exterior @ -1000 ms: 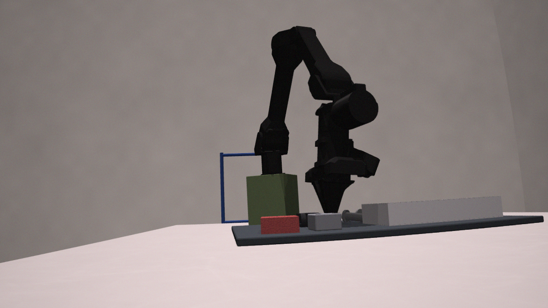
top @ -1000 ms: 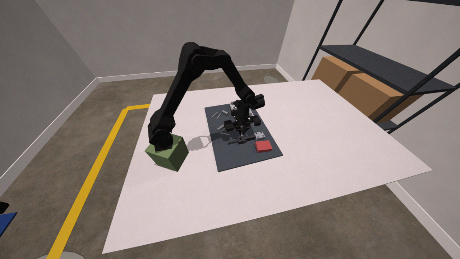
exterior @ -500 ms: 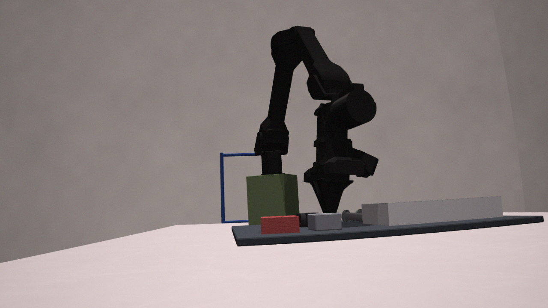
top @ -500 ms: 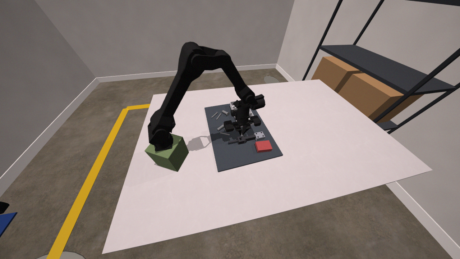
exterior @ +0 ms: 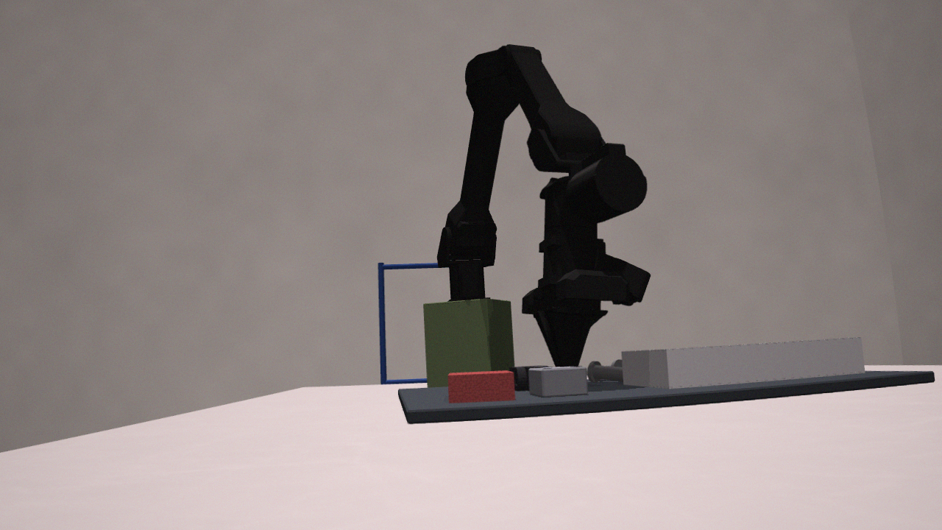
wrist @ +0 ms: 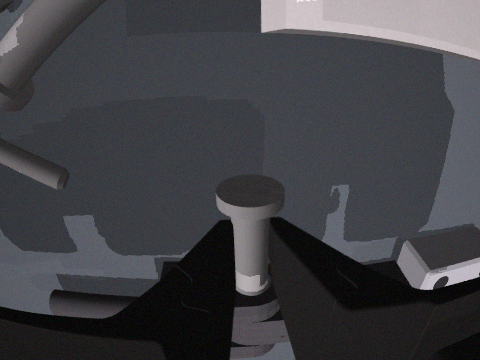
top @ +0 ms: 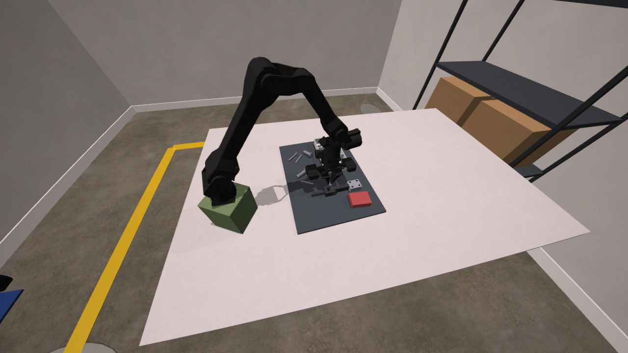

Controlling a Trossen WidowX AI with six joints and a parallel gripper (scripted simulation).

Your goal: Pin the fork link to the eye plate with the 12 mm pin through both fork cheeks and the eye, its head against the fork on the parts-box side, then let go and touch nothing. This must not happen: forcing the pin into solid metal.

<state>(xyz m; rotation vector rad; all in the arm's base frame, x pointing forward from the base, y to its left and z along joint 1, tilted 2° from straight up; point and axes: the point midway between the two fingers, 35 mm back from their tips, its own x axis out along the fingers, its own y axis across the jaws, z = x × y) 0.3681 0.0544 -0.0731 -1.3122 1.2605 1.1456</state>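
The eye plate is 40 mm to the right of my hand, 30 mm below it and 10 mm ahead of it. Round my hand: grey mount 90 mm ahead, 40 mm to the right, 30 mm below; then dark mat 60 mm to the left, 50 mm below; then fork link 40 mm to the right, 30 mm below, 20 mm behind.
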